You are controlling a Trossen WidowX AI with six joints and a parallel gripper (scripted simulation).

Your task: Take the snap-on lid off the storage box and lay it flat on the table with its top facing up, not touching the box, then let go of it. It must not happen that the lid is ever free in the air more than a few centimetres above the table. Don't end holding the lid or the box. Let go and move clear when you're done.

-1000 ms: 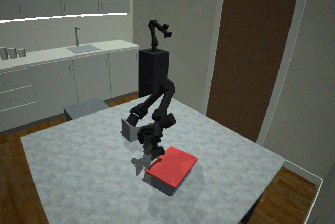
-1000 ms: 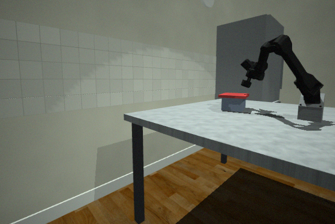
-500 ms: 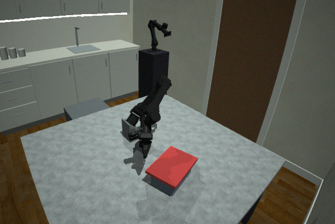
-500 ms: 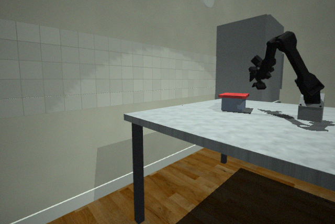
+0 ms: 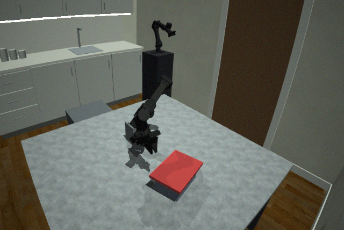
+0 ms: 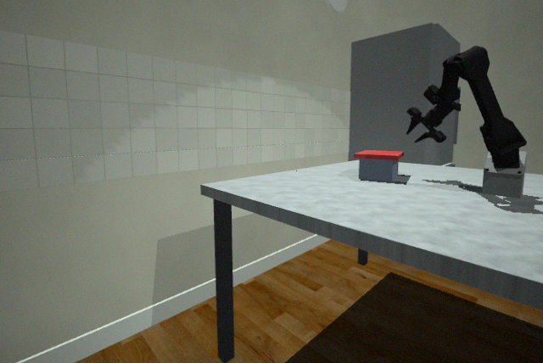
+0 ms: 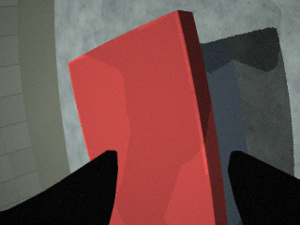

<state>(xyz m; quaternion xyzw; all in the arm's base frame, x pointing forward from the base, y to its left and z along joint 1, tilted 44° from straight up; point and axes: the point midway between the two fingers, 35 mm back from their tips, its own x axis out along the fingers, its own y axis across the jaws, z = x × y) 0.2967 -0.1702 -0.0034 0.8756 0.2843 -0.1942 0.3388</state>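
My gripper is now 14 cm short of the red lid, 10 cm above it and 6 cm to the right of it. From my hand the other things lie so: storage box: 15 cm below, 14 cm ahead, 6 cm to the left.
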